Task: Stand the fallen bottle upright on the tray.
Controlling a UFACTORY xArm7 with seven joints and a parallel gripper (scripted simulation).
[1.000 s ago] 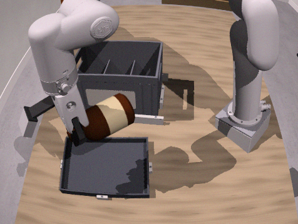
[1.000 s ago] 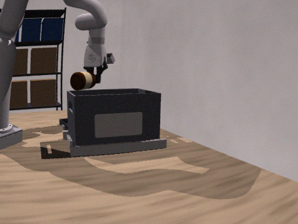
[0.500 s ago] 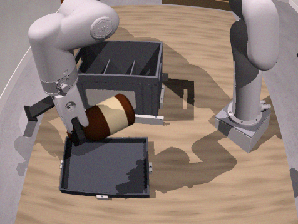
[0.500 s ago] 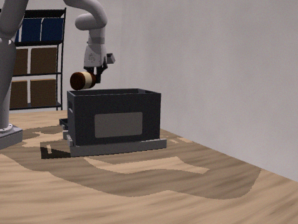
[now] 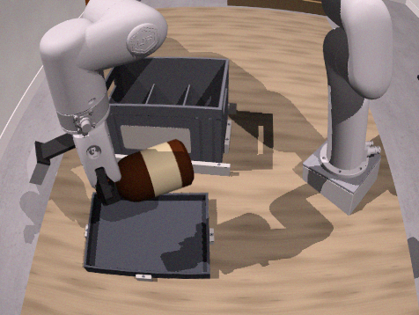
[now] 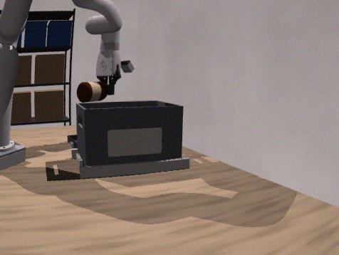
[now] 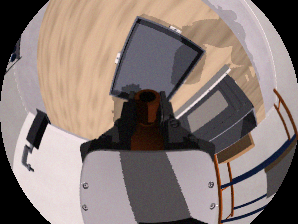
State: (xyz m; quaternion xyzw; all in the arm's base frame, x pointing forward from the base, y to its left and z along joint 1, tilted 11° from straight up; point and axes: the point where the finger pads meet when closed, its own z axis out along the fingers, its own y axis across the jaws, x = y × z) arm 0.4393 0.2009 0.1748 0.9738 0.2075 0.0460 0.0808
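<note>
Now: hand 5 cm past the brown bottle and 2 cm to the left of it. The rest, counted from my hand: dark crate (31 cm to the right, 12 cm below, 6 cm behind); then tray (19 cm below, 3 cm to the right, 3 cm behind).
</note>
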